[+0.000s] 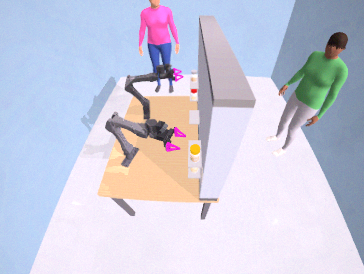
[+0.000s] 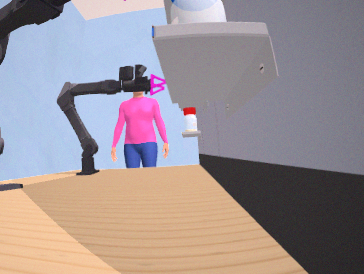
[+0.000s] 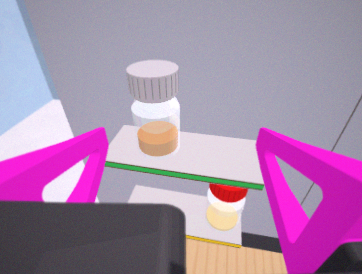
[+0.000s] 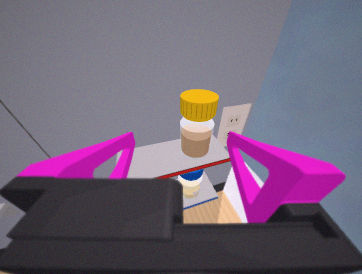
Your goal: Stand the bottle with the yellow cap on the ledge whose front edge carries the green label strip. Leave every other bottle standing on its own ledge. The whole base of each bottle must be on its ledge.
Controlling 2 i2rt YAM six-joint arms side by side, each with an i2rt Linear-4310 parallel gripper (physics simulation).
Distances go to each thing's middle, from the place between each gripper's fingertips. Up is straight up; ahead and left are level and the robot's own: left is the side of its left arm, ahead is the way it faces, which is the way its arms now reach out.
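Labels:
Counted from my left hand: the grey-capped bottle (image 3: 153, 84) is 5 cm below, 10 cm ahead and 6 cm to the left; the red-capped bottle (image 3: 224, 205) is 19 cm below, 11 cm ahead and 4 cm to the right. The blue-strip ledge (image 2: 202, 61) is 25 cm below my left hand, 77 cm to the right of it and 16 cm ahead of it, and the yellow-capped bottle (image 4: 198, 107) is 5 cm below that hand, 81 cm to the right of it and 16 cm ahead of it.
My right hand is 4 cm above the yellow-capped bottle, 4 cm to the left of it and 7 cm short of it. The blue-strip ledge is 24 cm below my right hand and 7 cm ahead of it. From the same right hand, the grey-capped bottle is 4 cm below, 83 cm to the left and 1 cm ahead; the red-capped bottle is 18 cm below, 73 cm to the left and 1 cm ahead.

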